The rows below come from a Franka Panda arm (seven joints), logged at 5 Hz.
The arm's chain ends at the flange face. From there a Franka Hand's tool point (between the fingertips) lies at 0.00 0.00 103.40 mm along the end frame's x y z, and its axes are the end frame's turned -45 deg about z.
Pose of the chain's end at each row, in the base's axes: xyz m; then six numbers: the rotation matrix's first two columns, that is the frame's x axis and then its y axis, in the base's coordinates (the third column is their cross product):
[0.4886 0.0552 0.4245 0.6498 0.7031 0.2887 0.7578 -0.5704 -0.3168]
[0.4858 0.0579 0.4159 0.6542 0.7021 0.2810 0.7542 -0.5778 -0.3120]
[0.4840 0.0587 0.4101 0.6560 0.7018 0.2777 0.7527 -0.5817 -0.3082]
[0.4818 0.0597 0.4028 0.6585 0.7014 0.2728 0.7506 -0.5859 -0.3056]
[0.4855 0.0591 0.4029 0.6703 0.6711 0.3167 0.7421 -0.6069 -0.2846]
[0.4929 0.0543 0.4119 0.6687 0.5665 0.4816 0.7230 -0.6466 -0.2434]
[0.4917 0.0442 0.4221 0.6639 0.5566 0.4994 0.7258 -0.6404 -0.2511]
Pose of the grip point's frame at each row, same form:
[0.4826 0.0991 0.3311 -0.0764 0.9005 0.4282 0.9953 0.0938 -0.0199]
[0.4799 0.1009 0.3221 -0.0707 0.9050 0.4193 0.9959 0.0879 -0.0219]
[0.4783 0.1012 0.3160 -0.0684 0.9076 0.4143 0.9961 0.0849 -0.0216]
[0.4762 0.1017 0.3085 -0.0651 0.9103 0.4090 0.9964 0.0817 -0.0232]
[0.4856 0.1031 0.3093 -0.0508 0.9037 0.4252 0.9987 0.0454 0.0227]
[0.5108 0.1071 0.3248 -0.0384 0.8578 0.5127 0.9841 -0.0566 0.1684]
[0.5103 0.0989 0.3364 -0.0438 0.8464 0.5307 0.9827 -0.0593 0.1756]

